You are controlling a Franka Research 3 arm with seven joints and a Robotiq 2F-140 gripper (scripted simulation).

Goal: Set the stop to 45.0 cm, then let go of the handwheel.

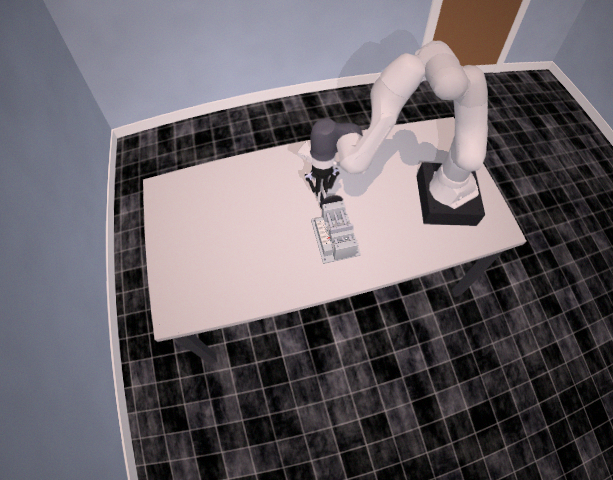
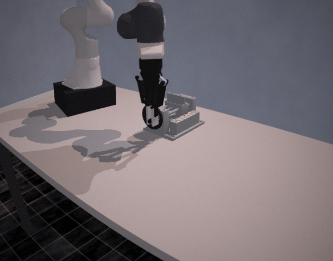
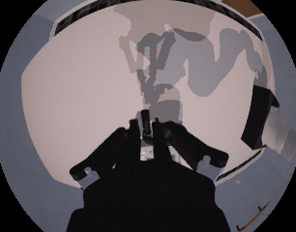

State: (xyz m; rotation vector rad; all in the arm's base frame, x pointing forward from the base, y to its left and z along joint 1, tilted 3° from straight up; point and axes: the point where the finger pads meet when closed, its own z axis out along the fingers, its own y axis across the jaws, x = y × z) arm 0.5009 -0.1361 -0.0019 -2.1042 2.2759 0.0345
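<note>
My hand is 10 mm past the black handwheel, 20 mm to the right of it and 20 mm above it. Also, from my hand: grey stop fixture 10 mm behind, 170 mm to the left, 10 mm below.
</note>
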